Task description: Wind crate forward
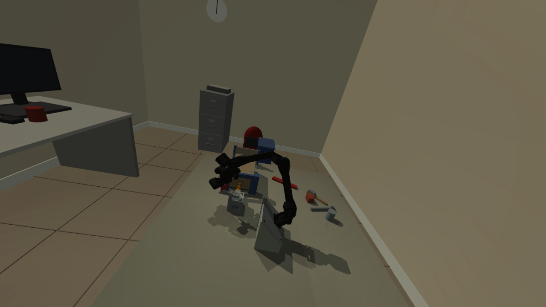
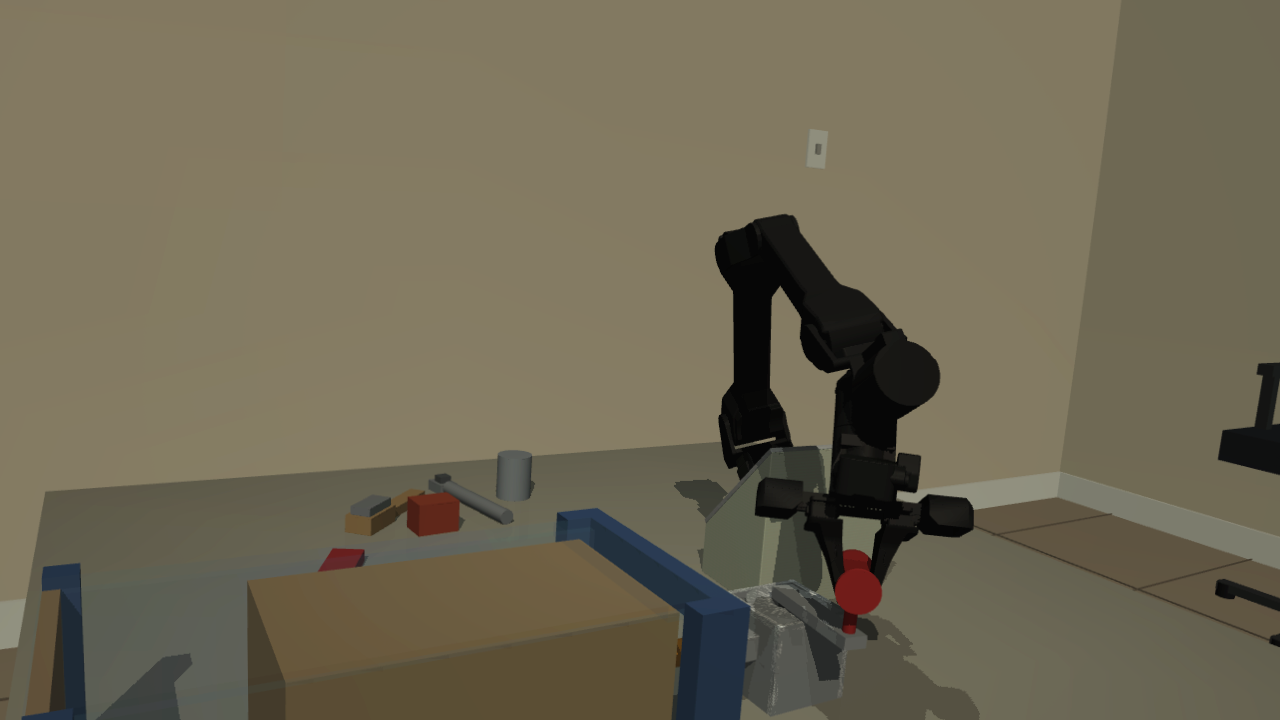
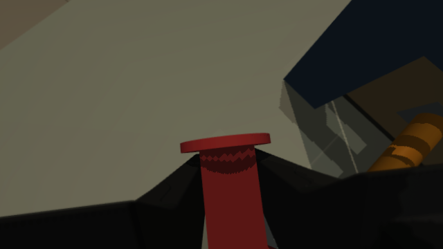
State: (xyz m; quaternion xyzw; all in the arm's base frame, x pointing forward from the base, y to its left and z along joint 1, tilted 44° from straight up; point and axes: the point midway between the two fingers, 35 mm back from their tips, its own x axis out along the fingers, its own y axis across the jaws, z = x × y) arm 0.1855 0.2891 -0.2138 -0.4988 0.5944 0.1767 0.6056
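Now: the winch handle 1 cm behind my gripper tip, 5 cm to the right of it and 3 cm below it. The rest, counted from my gripper tip: clear-panelled cubby 39 cm ahead, 11 cm to the right, 2 cm below; grey winch 3 cm behind, 12 cm to the right, 10 cm below; red knob 1 cm behind, 2 cm to the right.
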